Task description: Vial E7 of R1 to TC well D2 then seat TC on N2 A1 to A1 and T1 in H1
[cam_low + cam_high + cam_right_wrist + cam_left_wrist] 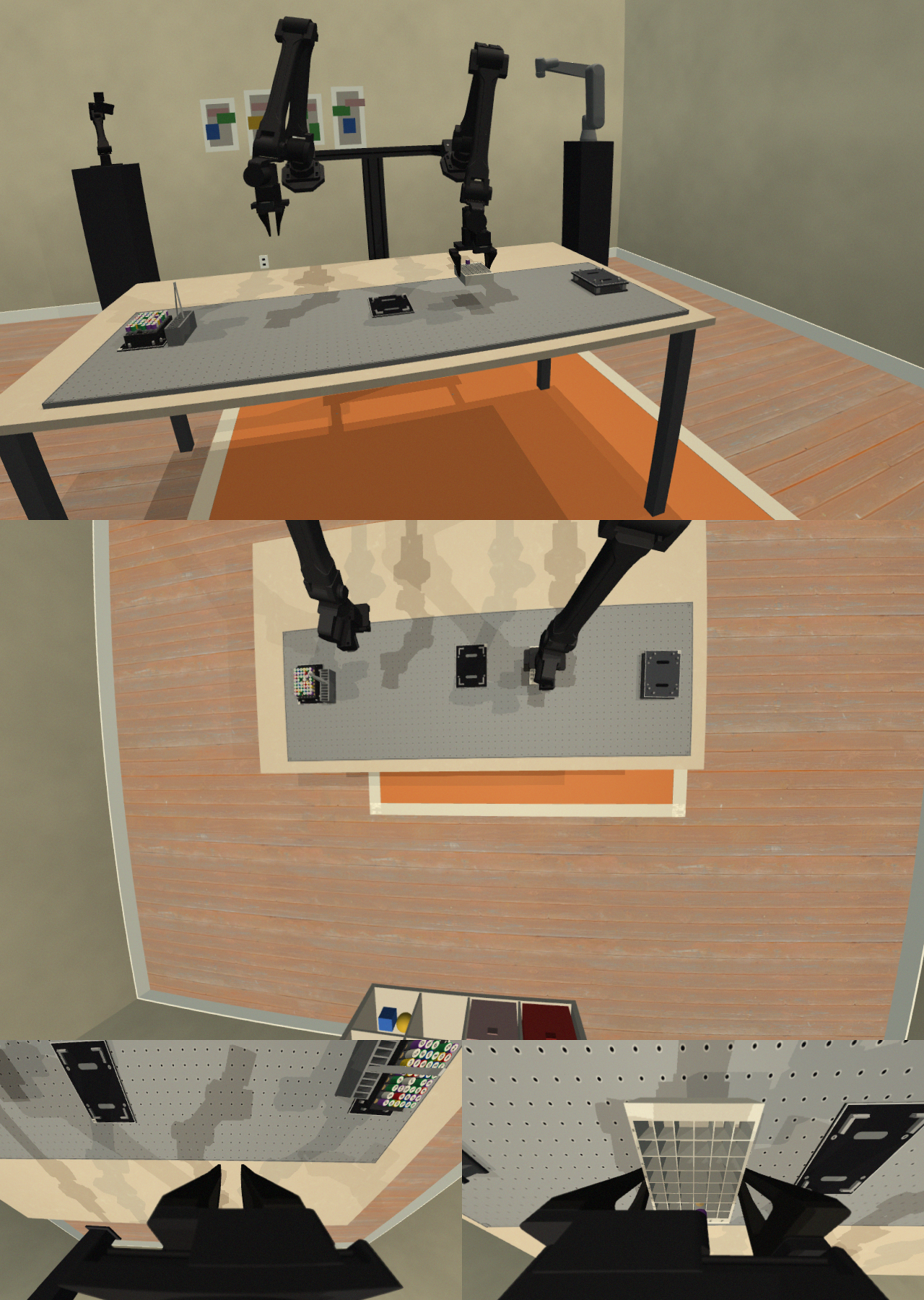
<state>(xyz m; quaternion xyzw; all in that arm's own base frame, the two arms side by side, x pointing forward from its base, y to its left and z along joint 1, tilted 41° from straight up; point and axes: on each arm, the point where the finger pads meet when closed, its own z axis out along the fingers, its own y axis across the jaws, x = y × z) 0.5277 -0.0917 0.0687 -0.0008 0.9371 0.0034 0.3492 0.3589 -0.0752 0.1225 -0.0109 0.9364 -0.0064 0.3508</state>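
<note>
Now: the black raised nest N2 43 cm to the left of my left hand, 6 cm below it and 2 cm ahead of it. The rest, counted from my left hand: grey holder H1: 83 cm to the right, 7 cm below, 3 cm ahead; white tube carrier TC: right at my left hand.
</note>
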